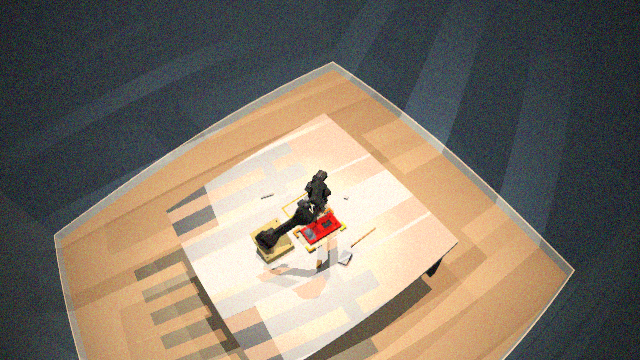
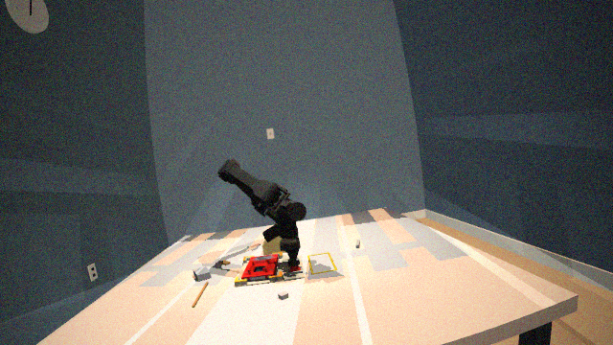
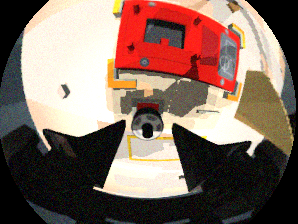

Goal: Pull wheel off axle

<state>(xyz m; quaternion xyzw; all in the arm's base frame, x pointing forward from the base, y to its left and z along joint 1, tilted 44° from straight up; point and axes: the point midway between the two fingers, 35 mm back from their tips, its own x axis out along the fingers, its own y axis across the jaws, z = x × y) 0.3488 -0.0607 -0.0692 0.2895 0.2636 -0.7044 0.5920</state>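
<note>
Now: gripper tip right at the wheel. Also, from my gripper tip: grey block: 9 cm behind, 34 cm to the right, 3 cm below; then wooden stick: 7 cm ahead, 31 cm to the right, 4 cm below.
</note>
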